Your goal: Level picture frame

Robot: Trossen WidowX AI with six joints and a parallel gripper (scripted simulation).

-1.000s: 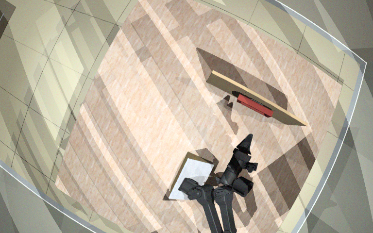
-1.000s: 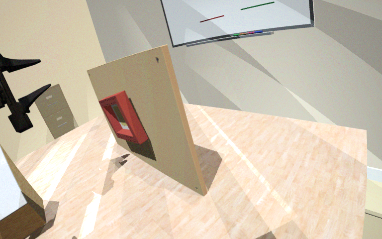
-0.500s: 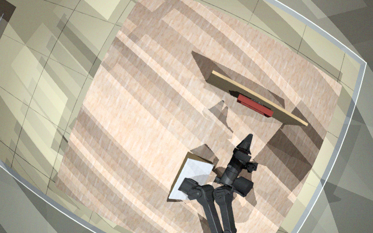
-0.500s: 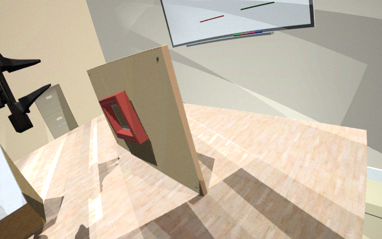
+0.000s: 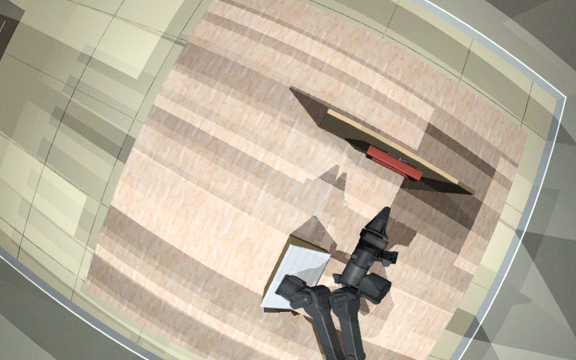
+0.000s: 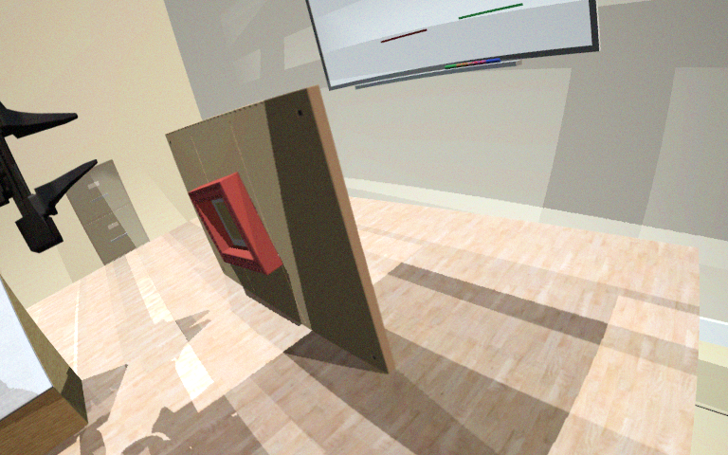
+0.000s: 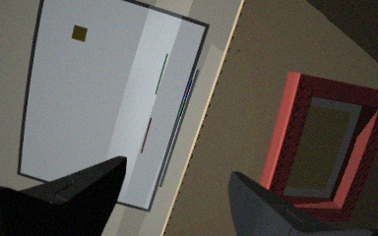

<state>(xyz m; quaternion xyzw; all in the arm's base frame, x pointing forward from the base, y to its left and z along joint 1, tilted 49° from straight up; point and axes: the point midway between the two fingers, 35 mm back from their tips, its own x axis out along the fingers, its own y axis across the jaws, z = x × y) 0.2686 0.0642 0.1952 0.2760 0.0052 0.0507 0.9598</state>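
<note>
My gripper tip is now 170 mm above the red picture frame and 130 mm short of it. Also, from my gripper tip: tan wall board 180 mm below, 140 mm ahead, 10 mm to the left.
</note>
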